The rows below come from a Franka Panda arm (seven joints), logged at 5 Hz.
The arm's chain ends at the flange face. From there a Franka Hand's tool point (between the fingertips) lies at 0.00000 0.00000 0.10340 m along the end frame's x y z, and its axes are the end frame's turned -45 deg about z.
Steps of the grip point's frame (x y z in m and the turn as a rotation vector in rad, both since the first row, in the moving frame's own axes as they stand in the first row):
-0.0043 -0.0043 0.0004 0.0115 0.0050 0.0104
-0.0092 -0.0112 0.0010 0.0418 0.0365 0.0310
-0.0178 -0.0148 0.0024 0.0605 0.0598 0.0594
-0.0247 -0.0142 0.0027 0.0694 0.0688 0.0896
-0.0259 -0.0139 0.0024 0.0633 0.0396 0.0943
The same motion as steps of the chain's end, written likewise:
-0.0056 0.0012 0.0004 0.0117 -0.0046 0.0104
-0.0141 0.0043 0.0012 0.0554 -0.0037 0.0310
-0.0233 0.0109 0.0028 0.0851 -0.0005 0.0594
-0.0279 0.0175 0.0032 0.0977 -0.0004 0.0896
-0.0268 0.0161 0.0027 0.0728 -0.0168 0.0943

